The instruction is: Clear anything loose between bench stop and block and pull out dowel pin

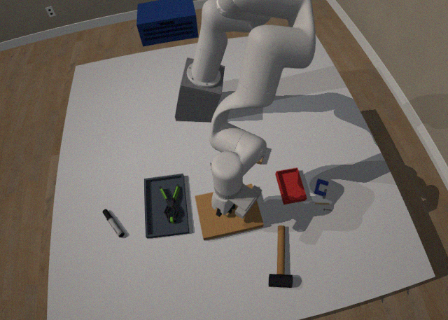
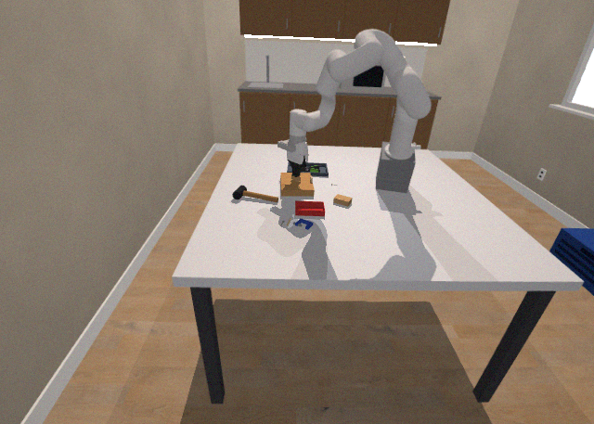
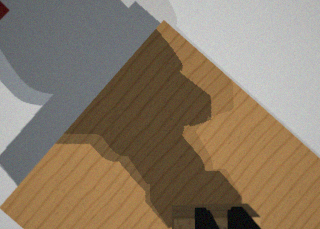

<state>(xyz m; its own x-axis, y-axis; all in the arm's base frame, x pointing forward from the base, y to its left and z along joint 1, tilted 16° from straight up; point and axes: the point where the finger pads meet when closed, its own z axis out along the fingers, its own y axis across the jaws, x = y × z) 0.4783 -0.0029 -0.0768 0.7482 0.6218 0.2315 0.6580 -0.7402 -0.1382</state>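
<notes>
My gripper is now 210 mm to the left of the grey tray, 80 mm past it and 70 mm above it. From my hand the other things lie so: red box (230 mm to the left, 70 mm below, 40 mm behind); then small wooden block (30 mm below); then dowel pin (20 mm below).
</notes>
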